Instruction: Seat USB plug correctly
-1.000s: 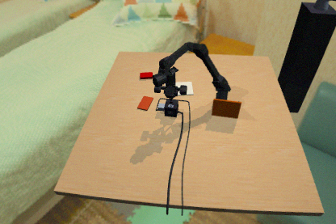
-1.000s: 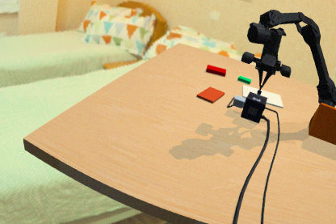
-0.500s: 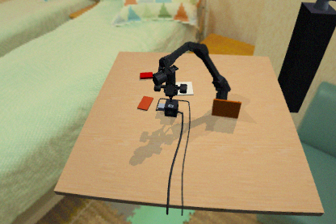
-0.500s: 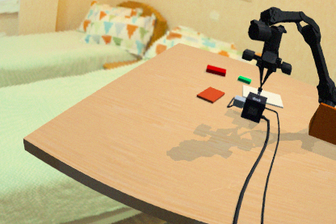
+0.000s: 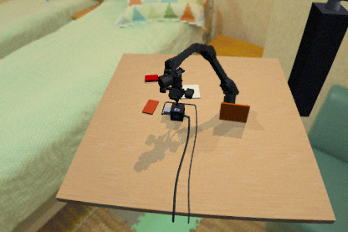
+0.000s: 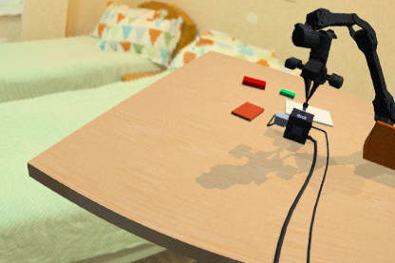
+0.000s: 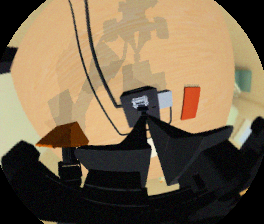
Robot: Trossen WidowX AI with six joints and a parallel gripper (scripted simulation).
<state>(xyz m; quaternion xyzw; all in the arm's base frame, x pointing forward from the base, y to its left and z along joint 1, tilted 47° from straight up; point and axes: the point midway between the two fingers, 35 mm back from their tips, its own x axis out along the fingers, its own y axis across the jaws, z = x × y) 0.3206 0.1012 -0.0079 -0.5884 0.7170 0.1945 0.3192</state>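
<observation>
The USB plug lies 20 mm below my gripper tip. Also, from my gripper tip: grey USB socket (70 mm below); then orange-red tile (180 mm ahead, 80 mm to the right, 130 mm below); then white sheet (30 mm behind, 250 mm to the right, 130 mm below).
</observation>
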